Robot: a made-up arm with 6 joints.
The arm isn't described. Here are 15 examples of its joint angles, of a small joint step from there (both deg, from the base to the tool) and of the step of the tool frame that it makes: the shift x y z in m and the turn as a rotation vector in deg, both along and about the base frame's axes.
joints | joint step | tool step
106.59 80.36 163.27 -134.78 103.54 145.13 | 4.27 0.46 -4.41 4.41 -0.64 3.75 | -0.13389 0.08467 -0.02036 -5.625 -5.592 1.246
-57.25 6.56 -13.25 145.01 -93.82 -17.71 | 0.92 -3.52 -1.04 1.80 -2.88 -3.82 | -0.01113 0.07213 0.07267 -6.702 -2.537 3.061
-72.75 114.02 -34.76 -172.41 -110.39 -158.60 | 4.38 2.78 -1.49 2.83 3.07 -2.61 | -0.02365 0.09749 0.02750 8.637 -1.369 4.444
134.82 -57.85 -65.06 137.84 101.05 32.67 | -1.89 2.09 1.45 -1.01 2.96 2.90 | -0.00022 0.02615 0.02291 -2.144 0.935 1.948
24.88 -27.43 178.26 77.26 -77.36 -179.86 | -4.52 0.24 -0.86 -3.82 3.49 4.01 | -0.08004 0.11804 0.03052 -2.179 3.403 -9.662
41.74 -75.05 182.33 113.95 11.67 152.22 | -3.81 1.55 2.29 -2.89 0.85 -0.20 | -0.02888 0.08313 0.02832 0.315 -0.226 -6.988
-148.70 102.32 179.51 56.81 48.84 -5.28 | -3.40 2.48 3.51 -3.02 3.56 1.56 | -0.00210 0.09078 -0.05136 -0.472 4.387 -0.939
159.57 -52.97 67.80 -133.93 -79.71 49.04 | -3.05 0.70 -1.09 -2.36 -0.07 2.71 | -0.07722 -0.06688 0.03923 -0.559 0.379 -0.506
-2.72 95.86 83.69 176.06 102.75 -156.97 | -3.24 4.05 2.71 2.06 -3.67 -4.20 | -0.02226 -0.15455 -0.11836 -3.890 -1.827 -6.802
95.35 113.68 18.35 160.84 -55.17 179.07 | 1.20 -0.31 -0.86 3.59 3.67 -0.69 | -0.03234 -0.01841 -0.00110 -4.067 1.513 4.202
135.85 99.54 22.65 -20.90 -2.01 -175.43 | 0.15 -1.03 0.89 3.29 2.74 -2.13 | -0.04414 0.03891 0.04011 3.977 2.411 1.050
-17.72 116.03 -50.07 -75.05 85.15 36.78 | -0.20 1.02 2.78 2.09 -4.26 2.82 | 0.00089 0.00290 -0.06708 3.689 1.026 -2.792
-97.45 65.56 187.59 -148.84 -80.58 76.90 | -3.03 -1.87 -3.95 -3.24 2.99 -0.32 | -0.01913 -0.02016 0.07464 4.881 -0.092 0.420
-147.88 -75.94 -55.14 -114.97 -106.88 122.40 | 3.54 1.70 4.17 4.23 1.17 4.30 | 0.02981 -0.00150 0.08118 -1.754 5.830 -0.083
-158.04 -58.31 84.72 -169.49 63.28 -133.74 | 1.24 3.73 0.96 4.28 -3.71 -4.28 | -0.09149 0.01852 0.12290 -3.892 0.193 2.096
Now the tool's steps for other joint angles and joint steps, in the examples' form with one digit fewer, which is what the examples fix.
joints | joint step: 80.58 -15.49 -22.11 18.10 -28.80 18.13 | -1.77 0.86 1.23 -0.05 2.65 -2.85
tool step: 0.0439 0.0123 0.0191 3.69 1.88 -2.48
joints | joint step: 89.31 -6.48 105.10 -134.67 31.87 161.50 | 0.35 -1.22 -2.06 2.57 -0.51 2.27
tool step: 0.0056 -0.0064 0.0064 -1.35 0.53 -4.28
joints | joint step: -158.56 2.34 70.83 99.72 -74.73 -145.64 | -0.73 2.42 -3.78 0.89 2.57 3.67
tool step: -0.1927 -0.0675 -0.0474 6.01 -8.52 -1.69
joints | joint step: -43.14 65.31 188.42 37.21 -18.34 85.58 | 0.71 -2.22 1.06 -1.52 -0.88 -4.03
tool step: -0.0630 0.0607 -0.0160 -3.56 -1.26 5.99
